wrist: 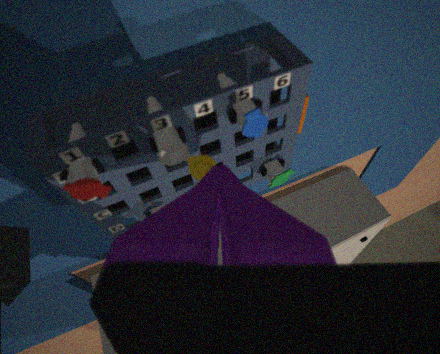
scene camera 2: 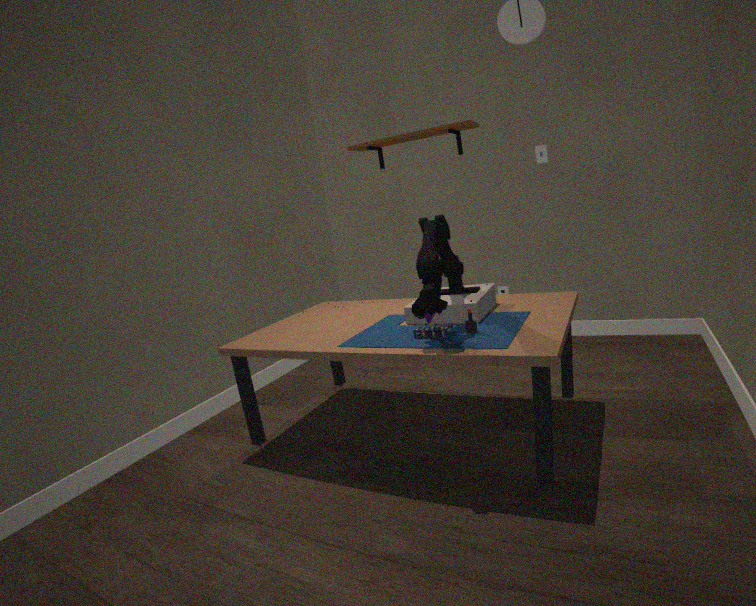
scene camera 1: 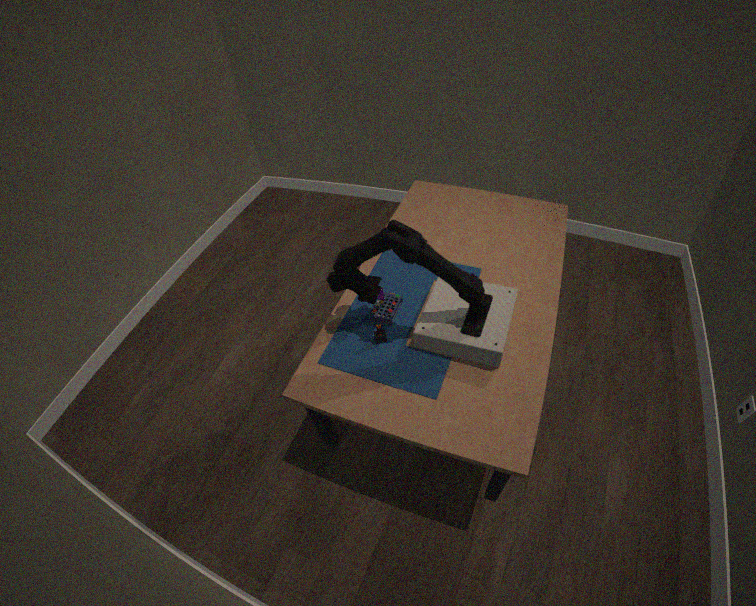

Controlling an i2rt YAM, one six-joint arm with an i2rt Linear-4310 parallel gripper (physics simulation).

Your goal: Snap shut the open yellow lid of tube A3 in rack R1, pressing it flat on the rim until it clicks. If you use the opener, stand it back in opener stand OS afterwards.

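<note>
Rack R1 stands on the blue mat, with columns numbered 1 to 6. Tube A3 sits under label 3, with its yellow lid open and sticking out from the rim towards the fingers. My gripper is shut and empty, its purple fingertips over the rack. In the wrist view the tips overlap the yellow lid's right edge; I cannot tell whether they touch. A dark stand with an orange-topped piece, apparently OS with the opener, is beside the rack.
Tubes with a red lid, a blue lid and a green lid are in the rack. An orange strip is at its side. The arm stands on a pale box beside the blue mat on the wooden table.
</note>
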